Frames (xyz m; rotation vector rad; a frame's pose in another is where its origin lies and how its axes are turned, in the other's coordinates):
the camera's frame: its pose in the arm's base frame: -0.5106 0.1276 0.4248 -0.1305 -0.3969 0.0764
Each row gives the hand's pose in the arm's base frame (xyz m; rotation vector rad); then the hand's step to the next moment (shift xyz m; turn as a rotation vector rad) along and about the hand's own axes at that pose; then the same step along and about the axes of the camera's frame.
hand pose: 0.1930 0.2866 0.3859 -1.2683 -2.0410 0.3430
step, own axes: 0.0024 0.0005 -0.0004 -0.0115 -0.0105 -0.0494
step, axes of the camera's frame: 0.0006 0.0021 0.0012 0.0390 -0.0280 0.0194
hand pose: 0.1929 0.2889 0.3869 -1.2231 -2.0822 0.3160
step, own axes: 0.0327 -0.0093 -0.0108 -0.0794 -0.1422 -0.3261
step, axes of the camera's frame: 0.0038 0.0175 0.0308 0.2232 -0.2285 0.1755
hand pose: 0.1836 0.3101 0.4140 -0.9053 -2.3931 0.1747
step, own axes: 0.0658 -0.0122 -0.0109 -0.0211 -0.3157 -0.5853
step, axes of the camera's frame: -0.0180 0.0276 0.0592 0.3328 -0.3840 0.4294
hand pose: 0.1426 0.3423 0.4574 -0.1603 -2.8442 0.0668
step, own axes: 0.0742 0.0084 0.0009 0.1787 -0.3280 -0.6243
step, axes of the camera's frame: -0.0552 0.0174 0.0472 0.2046 -0.3766 0.5879
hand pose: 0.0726 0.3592 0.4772 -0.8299 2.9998 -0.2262
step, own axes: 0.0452 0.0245 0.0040 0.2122 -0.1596 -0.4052
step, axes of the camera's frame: -0.0498 0.0005 0.0135 0.0292 -0.2423 0.4185
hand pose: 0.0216 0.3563 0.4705 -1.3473 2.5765 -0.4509
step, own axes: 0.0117 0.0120 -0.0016 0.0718 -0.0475 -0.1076
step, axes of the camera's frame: -0.0165 -0.0016 0.0031 0.0023 -0.0796 0.1125
